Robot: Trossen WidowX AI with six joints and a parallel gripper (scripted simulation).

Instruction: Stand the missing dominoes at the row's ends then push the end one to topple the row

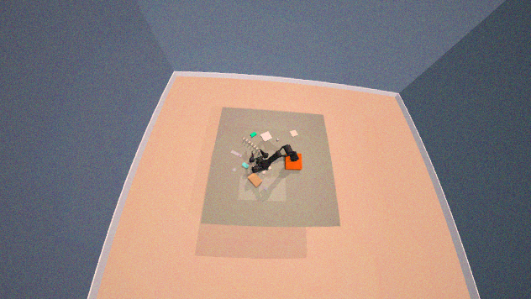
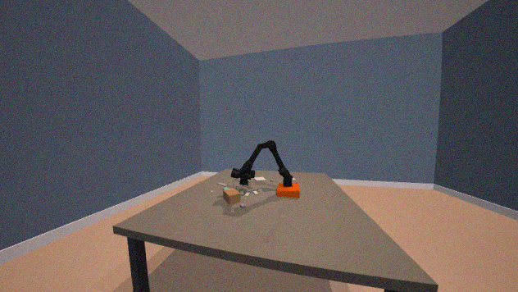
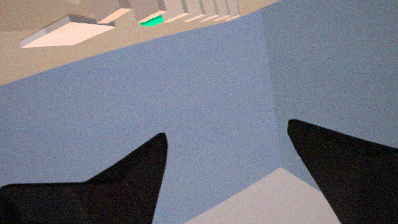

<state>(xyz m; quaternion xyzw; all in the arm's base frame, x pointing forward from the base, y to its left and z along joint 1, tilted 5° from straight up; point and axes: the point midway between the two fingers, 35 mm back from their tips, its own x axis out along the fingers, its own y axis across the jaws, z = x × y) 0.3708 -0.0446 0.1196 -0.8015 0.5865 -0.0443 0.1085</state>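
Now: the white flat block 22 cm to the right of my gripper tip, 13 cm below it and 13 cm behind it. The rest, counted from my gripper tip: green block: 25 cm to the right, 13 cm below, 1 cm ahead; then teal block: 13 cm below, 11 cm to the left, 11 cm ahead; then pale flat bar: 20 cm ahead, 14 cm below, 3 cm to the right.
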